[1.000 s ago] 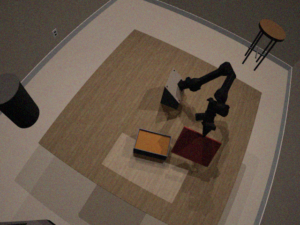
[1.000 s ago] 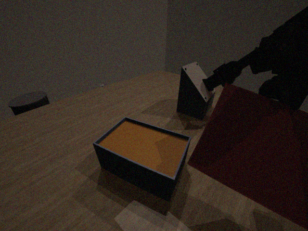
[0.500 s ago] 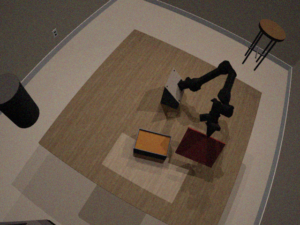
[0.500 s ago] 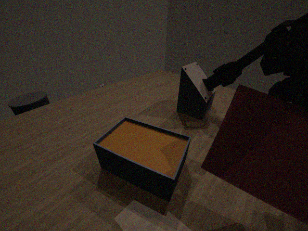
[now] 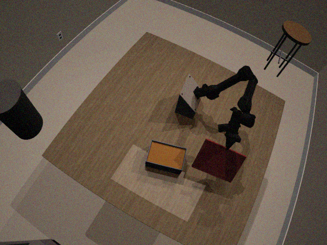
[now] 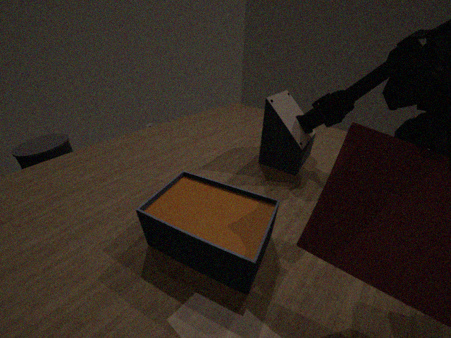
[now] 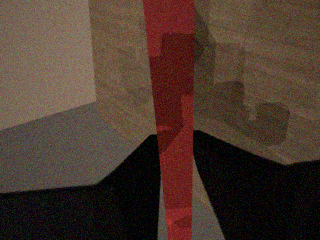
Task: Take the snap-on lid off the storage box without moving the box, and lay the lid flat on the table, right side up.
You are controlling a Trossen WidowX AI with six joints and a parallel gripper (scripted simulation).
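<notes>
My gripper tip is 60 mm short of the red lid and 50 mm above it. The rest, counted from my gripper tip: storage box 160 mm ahead, 260 mm to the right, 180 mm below.
</notes>
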